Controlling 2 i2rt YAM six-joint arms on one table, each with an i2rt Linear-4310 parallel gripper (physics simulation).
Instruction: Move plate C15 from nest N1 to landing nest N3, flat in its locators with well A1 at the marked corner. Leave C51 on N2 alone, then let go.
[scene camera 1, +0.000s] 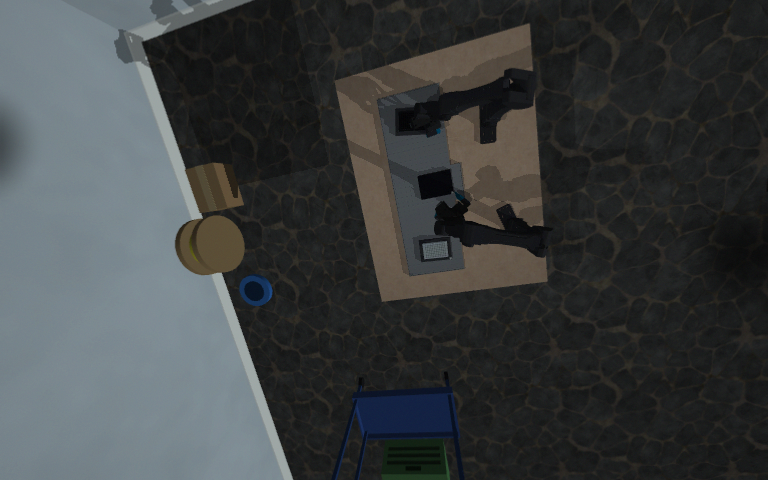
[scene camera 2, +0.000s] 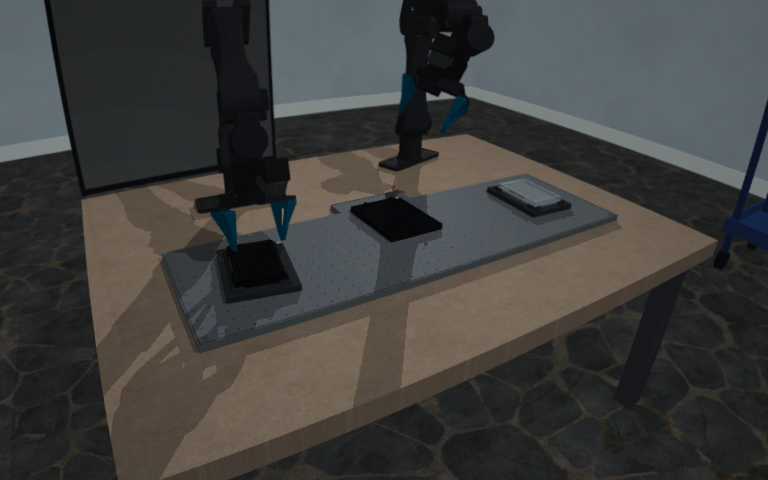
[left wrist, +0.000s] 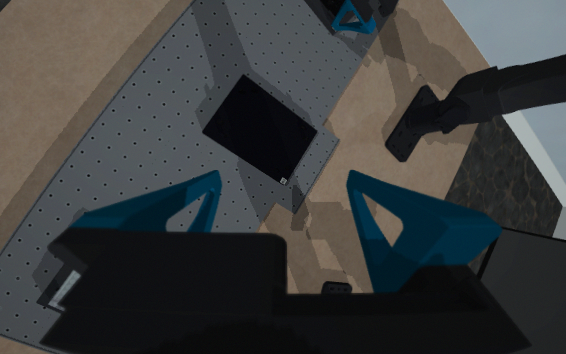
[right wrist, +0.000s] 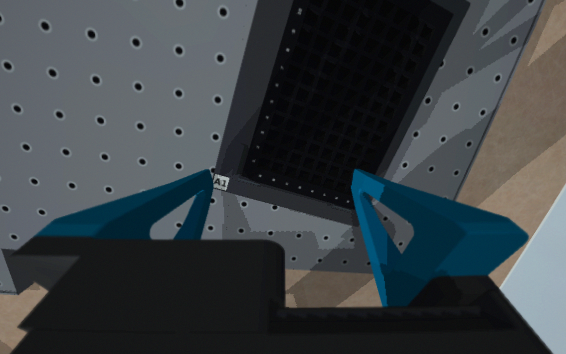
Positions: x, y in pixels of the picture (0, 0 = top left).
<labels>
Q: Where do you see my left gripper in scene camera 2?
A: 420, 122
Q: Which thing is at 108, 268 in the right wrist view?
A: My right gripper.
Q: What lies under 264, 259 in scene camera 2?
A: A black gridded tray.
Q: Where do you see a black gridded tray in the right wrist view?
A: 341, 84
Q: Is my right gripper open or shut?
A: Open.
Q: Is my left gripper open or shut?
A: Open.
</labels>
